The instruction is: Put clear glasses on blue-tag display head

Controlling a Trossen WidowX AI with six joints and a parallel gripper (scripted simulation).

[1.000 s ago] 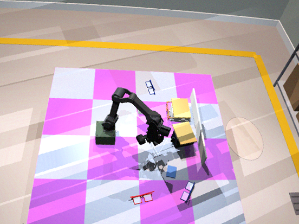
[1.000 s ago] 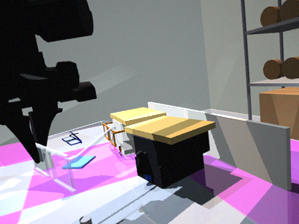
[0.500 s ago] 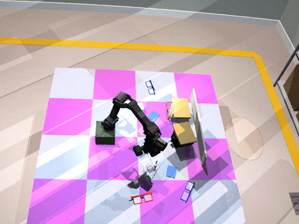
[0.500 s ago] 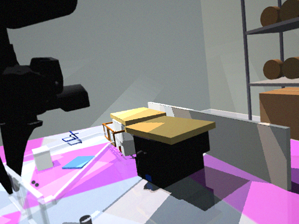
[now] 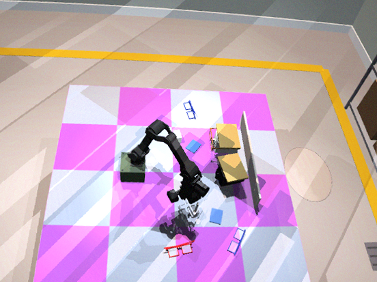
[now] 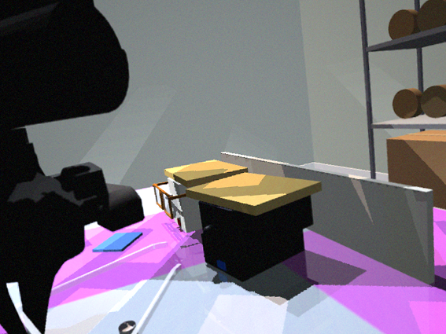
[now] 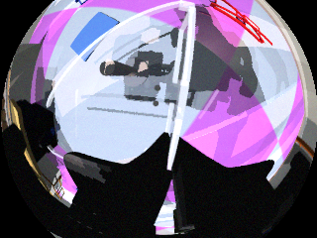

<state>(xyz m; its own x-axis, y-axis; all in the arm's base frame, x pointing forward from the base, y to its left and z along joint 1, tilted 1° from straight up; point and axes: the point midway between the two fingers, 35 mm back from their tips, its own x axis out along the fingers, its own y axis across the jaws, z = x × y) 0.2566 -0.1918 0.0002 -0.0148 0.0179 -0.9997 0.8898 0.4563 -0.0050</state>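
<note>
My gripper tip is now 70 mm short of the grey peg, 50 mm above it and 20 mm to the left of it. Round my gripper tip: white cube: 440 mm to the left, 50 mm below, 50 mm behind; black display head: 230 mm ahead, 190 mm to the left, 20 mm below; white display head: 410 mm to the left, 210 mm ahead, 20 mm below.
</note>
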